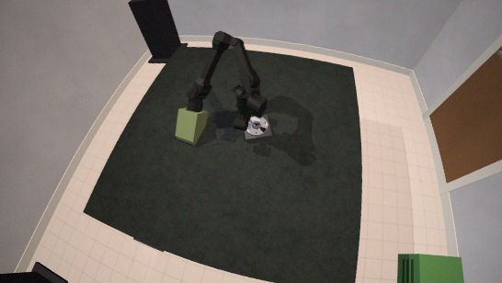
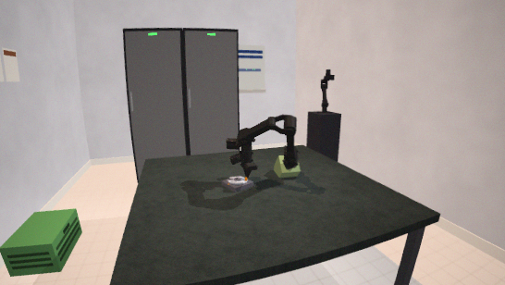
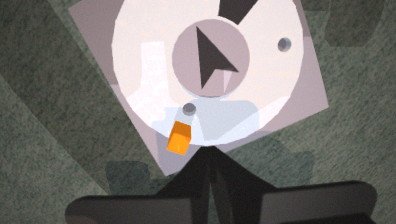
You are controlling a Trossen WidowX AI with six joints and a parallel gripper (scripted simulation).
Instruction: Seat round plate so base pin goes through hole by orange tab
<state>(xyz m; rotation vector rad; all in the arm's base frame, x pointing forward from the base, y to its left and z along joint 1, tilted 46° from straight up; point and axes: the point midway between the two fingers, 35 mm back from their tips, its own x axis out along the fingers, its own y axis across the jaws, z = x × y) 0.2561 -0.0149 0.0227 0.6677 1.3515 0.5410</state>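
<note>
Right now my hand is 11 cm short of the orange bit, 2 cm to the right of it and 5 cm above it. Also, from my hand: raised hub 5 cm ahead, 4 cm below; then plate 5 cm ahead, 1 cm to the right, 4 cm below; then grey square base 5 cm ahead, 6 cm below.
</note>
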